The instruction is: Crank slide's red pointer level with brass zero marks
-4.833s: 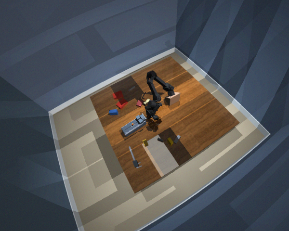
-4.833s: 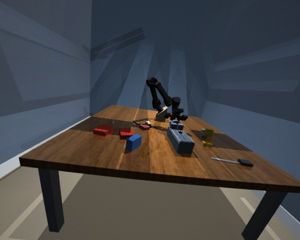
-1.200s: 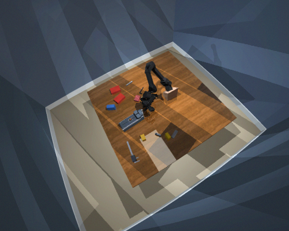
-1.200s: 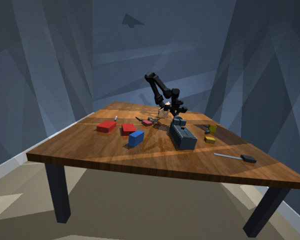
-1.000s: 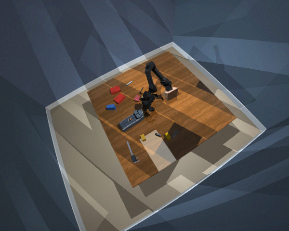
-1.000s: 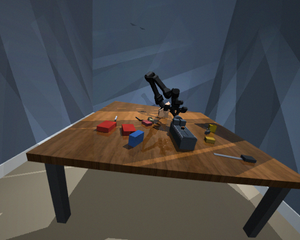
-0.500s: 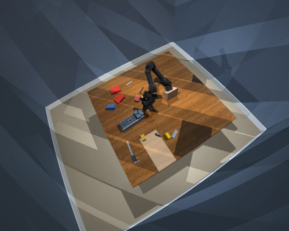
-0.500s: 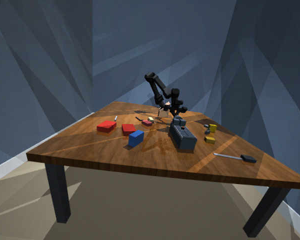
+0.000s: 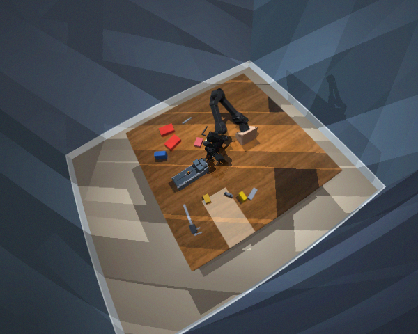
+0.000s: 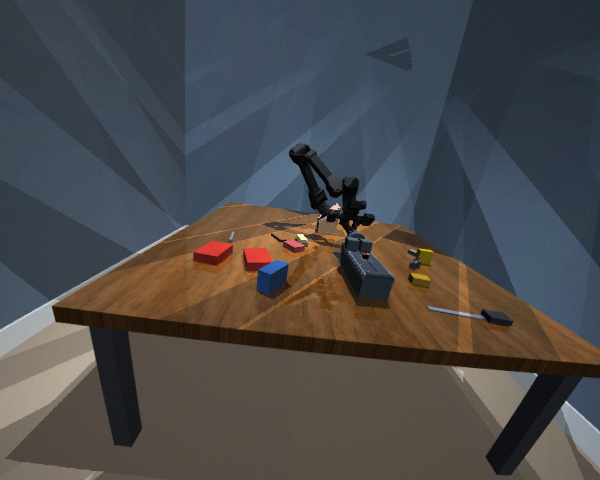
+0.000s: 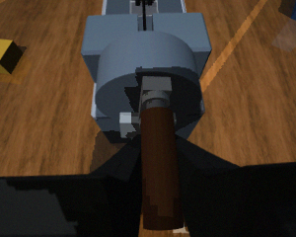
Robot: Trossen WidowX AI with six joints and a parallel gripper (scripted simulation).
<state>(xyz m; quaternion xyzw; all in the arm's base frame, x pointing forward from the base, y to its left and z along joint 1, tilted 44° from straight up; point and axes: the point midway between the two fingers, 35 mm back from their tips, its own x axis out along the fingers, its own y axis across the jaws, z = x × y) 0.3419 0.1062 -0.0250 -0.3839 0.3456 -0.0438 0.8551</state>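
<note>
The brown crank handle is 2 cm behind my gripper tip and 2 cm above it. Round my gripper tip: pink block (1 cm behind, 22 cm to the right, 8 cm below); then ochre block (12 cm ahead, 24 cm to the left, 8 cm below); then red pointer (16 cm ahead, 3 cm to the left, 1 cm below).
</note>
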